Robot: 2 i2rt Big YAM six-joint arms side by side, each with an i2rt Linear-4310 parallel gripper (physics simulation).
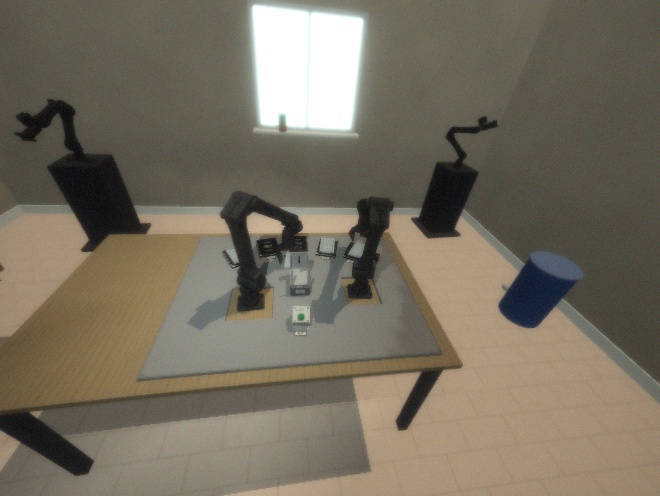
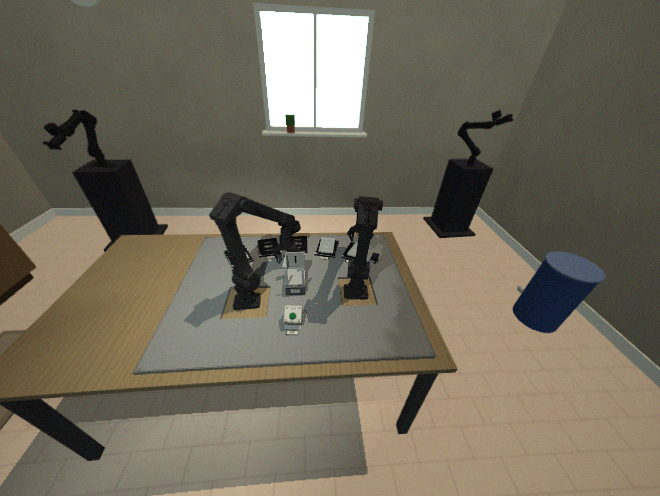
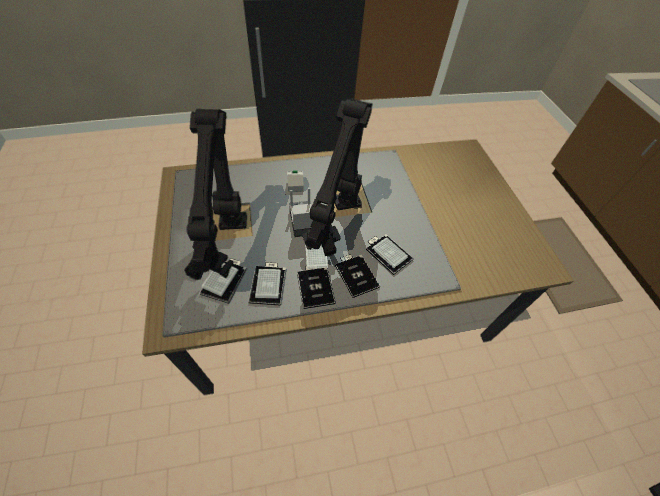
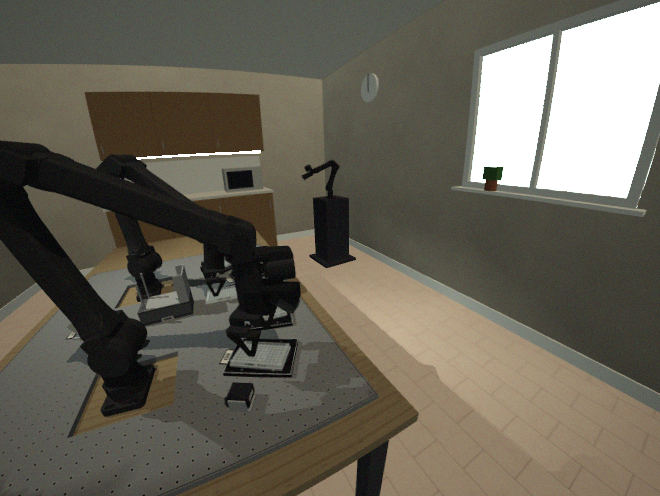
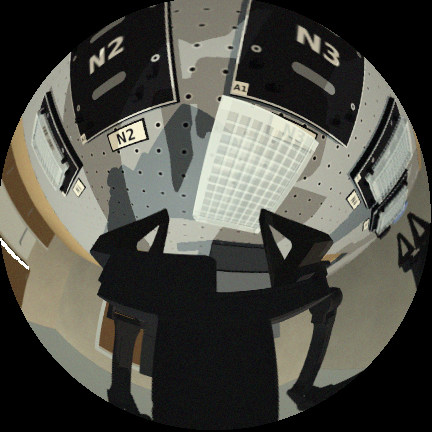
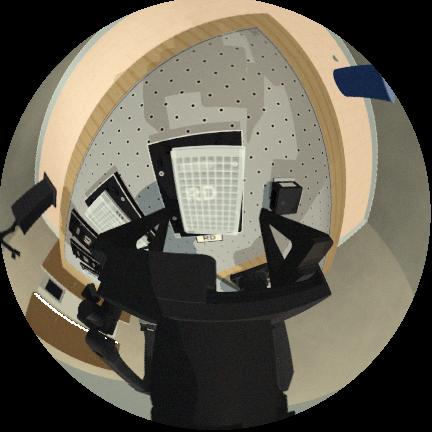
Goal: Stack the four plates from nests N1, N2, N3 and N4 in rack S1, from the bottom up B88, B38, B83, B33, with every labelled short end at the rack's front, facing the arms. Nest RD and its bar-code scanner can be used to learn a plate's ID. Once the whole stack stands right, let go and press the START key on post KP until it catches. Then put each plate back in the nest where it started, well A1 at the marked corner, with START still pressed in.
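Frame: origin at the left arm's base, x ahead, y left, z up, level; centimetres.
Seen in the pictures: left gripper, fingertip midpoint: (image 1: 288, 262) (image 4: 213, 290) (image 5: 213, 213); right gripper, fingertip midpoint: (image 1: 360, 243) (image 3: 215, 272) (image 4: 259, 341) (image 6: 213, 212); left arm's base, origin of the base link: (image 1: 251, 303) (image 2: 247, 302) (image 3: 347, 201) (image 4: 150, 292); right arm's base, origin of the base link: (image 1: 359, 292) (image 2: 355, 292) (image 3: 233, 221) (image 4: 131, 390) (image 6: 251, 274).
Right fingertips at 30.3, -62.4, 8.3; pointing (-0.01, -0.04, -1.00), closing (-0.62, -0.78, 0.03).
Pixels of each thing's top centre, then the offset from my right fingertips to it, as dx, dy, dz. "*": a spot on its surface instead.
- Rack S1, surface spot: (image 1: 299, 290) (image 2: 294, 290) * -29.6, +39.7, -3.6
- white plate, middle of its top: (image 5: 249, 184) (image 4: 223, 292) (image 3: 316, 253) -2.7, +40.0, -5.3
- nest N3, middle of its top: (image 6: 88, 245) (image 3: 315, 282) (image 1: 297, 243) (image 2: 297, 243) +10.8, +35.9, -4.8
- Nest N2, middle of its top: (image 3: 357, 271) (image 6: 85, 262) (image 1: 268, 245) (image 2: 268, 245) +10.1, +53.4, -4.8
- N1, middle of its top: (image 5: 42, 154) (image 3: 390, 251) (image 6: 93, 278) (image 1: 237, 253) +4.2, +70.1, -4.4
- N4, middle of its top: (image 6: 111, 230) (image 4: 264, 307) (image 3: 268, 281) (image 1: 327, 243) (image 2: 326, 243) +6.7, +18.3, -3.4
- green START key, middle of its top: (image 1: 301, 314) (image 2: 292, 314) -47.6, +41.1, +0.5
- small black scanner box, surface spot: (image 6: 286, 197) (image 4: 243, 388) * -6.5, -7.9, -3.6
Rack S1 (image 1: 299, 290) (image 2: 295, 291) stands between the arms, a pale flat surface inside it. A white plate (image 5: 250, 165) (image 3: 316, 258) lies loose on the mat between the rack and nest N3 (image 5: 300, 75) (image 3: 315, 296). My left gripper (image 5: 213, 213) is open and empty above this plate's rack-side end. Nest N2 (image 5: 120, 65) (image 3: 357, 282) and N3 hold no plate. Plates sit in N1 (image 3: 391, 250) and N4 (image 3: 267, 282). A plate (image 6: 210, 185) (image 4: 261, 355) sits in nest RD; my right gripper (image 6: 213, 212) is open over it. The green START key (image 1: 301, 316) (image 2: 292, 315) tops post KP. Plate IDs are unreadable.
A small black scanner box (image 6: 286, 197) (image 4: 240, 393) stands beside nest RD. The rack's upright walls rise close to the left arm. The table edge (image 4: 368, 421) runs beyond the nests, and a blue bin (image 1: 538, 290) (image 2: 557, 293) stands on the floor.
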